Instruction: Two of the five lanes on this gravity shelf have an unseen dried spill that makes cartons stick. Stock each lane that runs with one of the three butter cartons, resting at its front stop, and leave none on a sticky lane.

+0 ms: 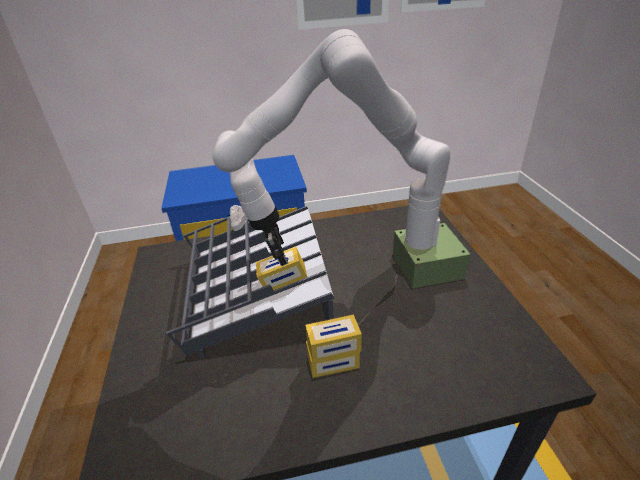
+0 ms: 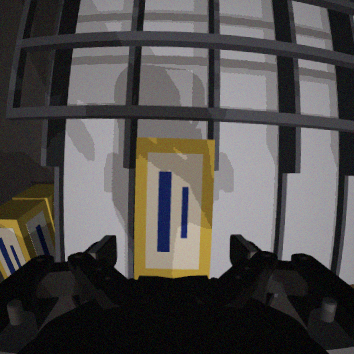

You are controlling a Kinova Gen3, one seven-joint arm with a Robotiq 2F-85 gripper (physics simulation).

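Pixels of known places: gripper, between the fingertips: [image 1: 282, 254] [image 2: 172, 247]; arm's base, origin of its link: [image 1: 419, 240].
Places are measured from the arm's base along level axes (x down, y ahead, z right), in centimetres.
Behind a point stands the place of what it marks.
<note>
The gravity shelf [image 1: 256, 316] [image 2: 170, 112] has five white lanes between dark dividers, with grey bars across its far part. One butter carton [image 1: 281, 276] @[x -5.3, y 41.8, z -20.7 cm] [image 2: 174, 210] @[x -8.1, y 43.1, z -17.6 cm], yellow with blue stripes, lies in the second lane from the near side. It is on the robot-side part of that lane, its far end close to the nearest crossbar and away from the lane's far end. My gripper [image 1: 283, 261] @[x -10.3, y 41.2, z -17.4 cm] [image 2: 172, 247] @[x -10.3, y 41.2, z -17.4 cm] is open and empty, low over this carton, with its fingers apart on either side. Two other cartons [image 1: 334, 347] @[x -0.5, y 28.4, z -41.3 cm] [image 2: 22, 225] @[x -2.3, y 33.9, z -35.8 cm] are stacked on the table beside the shelf.
The robot's green base block [image 1: 439, 269] @[x 4.0, y -4.4, z -9.6 cm] stands on the dark table [image 1: 465, 361] @[x 9.9, y -4.7, z -38.9 cm] to the right. A blue cabinet [image 1: 199, 188] stands behind the shelf. A small whitish object [image 1: 236, 217] shows at the shelf's back edge, beside the arm. The crossbars rise above the lanes.
</note>
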